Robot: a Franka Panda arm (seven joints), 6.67 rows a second.
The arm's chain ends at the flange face. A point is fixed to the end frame.
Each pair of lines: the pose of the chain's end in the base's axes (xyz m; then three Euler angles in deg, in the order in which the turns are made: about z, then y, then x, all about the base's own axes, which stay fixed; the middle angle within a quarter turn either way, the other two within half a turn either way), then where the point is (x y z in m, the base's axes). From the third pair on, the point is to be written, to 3 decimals.
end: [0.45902, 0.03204, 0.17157, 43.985, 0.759, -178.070]
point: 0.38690 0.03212 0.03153
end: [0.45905, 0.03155, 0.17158, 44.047, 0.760, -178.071]
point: 0.38693 0.03171 0.03154
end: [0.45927, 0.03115, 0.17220, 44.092, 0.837, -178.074]
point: 0.387 0.031 0.032
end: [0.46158, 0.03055, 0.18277, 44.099, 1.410, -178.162]
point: 0.391 0.031 0.042
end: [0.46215, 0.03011, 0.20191, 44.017, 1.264, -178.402]
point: 0.391 0.029 0.061
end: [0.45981, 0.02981, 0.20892, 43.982, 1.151, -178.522]
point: 0.389 0.029 0.068
